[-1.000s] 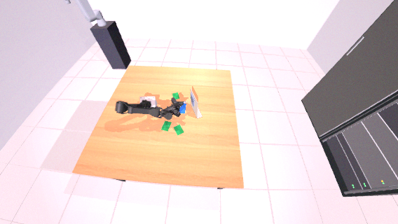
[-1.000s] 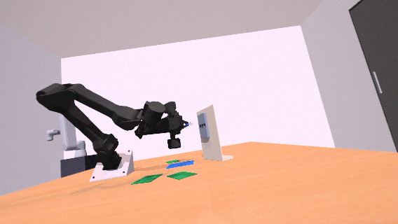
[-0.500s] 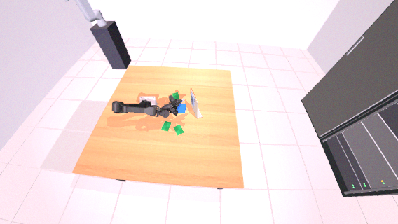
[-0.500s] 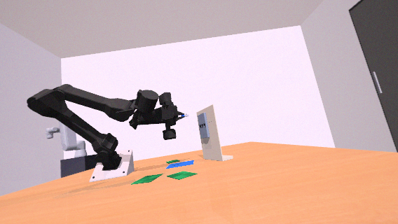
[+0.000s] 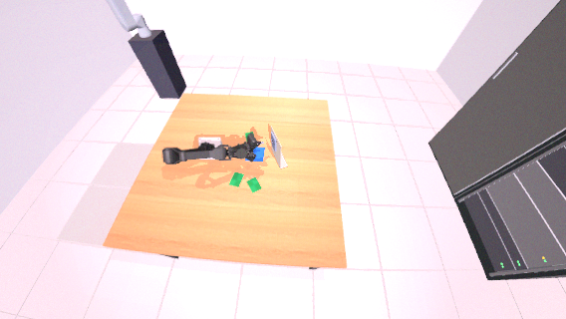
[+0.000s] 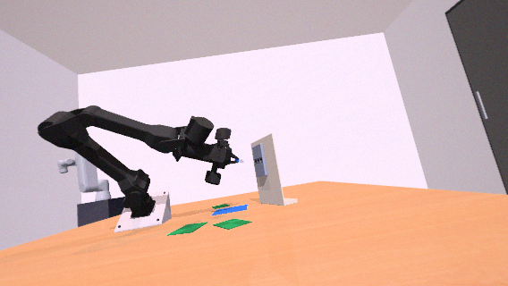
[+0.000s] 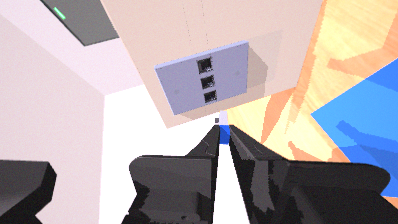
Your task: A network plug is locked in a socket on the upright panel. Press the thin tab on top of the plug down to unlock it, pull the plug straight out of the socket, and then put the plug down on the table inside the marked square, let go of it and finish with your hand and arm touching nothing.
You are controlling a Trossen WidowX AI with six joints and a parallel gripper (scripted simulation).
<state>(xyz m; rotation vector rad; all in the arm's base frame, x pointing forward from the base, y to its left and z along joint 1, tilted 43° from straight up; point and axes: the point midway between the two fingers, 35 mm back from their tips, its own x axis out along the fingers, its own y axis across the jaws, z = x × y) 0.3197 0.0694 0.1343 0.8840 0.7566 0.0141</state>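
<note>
Now: gripper tip 50 mm past the blue marked square, 40 mm to the right of it and 170 mm above it. Round my gripper tip: network plug (10 mm ahead); then upright panel (90 mm ahead, 20 mm to the left, 60 mm below).
</note>
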